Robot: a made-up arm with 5 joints. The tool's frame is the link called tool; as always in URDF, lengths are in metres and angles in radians.
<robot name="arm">
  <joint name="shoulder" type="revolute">
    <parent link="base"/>
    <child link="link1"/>
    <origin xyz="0 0 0.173"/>
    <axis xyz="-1 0 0"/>
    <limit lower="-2.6" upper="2.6" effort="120" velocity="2.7"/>
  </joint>
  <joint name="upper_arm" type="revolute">
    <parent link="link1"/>
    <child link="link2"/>
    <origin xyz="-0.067 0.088 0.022"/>
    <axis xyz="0 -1 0"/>
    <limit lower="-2.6" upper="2.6" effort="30" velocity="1.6"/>
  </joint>
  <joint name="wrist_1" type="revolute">
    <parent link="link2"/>
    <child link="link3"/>
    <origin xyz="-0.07 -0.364 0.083"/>
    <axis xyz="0 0 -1"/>
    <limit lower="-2.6" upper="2.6" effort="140" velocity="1.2"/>
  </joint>
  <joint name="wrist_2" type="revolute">
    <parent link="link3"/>
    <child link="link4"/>
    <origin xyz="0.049 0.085 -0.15"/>
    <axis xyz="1 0 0"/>
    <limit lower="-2.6" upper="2.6" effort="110" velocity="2.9"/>
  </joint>
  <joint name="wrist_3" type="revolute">
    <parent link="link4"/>
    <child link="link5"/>
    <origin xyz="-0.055 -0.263 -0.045"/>
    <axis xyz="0 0 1"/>
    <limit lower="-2.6" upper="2.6" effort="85" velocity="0.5"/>
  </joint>
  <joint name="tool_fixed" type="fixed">
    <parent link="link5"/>
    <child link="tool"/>
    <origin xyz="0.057 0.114 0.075"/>
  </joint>
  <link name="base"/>
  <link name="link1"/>
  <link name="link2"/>
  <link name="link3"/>
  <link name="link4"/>
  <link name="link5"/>
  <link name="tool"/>
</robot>
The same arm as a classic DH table. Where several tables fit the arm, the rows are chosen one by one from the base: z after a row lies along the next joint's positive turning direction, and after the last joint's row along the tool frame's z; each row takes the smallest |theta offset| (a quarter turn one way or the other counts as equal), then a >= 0, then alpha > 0; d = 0 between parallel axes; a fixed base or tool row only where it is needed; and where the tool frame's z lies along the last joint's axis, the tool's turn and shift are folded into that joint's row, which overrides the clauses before.
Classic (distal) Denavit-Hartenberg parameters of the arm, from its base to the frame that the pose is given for. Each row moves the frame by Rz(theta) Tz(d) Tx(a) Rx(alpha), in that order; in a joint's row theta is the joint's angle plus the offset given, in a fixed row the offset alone. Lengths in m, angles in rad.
base (fixed): d 0.173; theta0 -1.5708; a 0; alpha 1.5708
shoulder: d 0.067; theta0 1.5708; a 0.022; alpha 1.5708
upper_arm: d 0.276; theta0 1.5708; a 0.07; alpha -1.5708
wrist_1: d 0.067; theta0 1.5708; a 0.085; alpha -1.5708
wrist_2: d -0.006; theta0 0; a -0.263; alpha -1.5708
wrist_3: d 0; theta0 -0.4636; a 0.1275; alpha 0
tool (fixed): d 0.03; theta0 -1.1071; a 0; alpha 0
Joint limits (rad, base to tool): -2.6..2.6 -2.6..2.6 -2.6..2.6 -2.6..2.6 -2.6..2.6

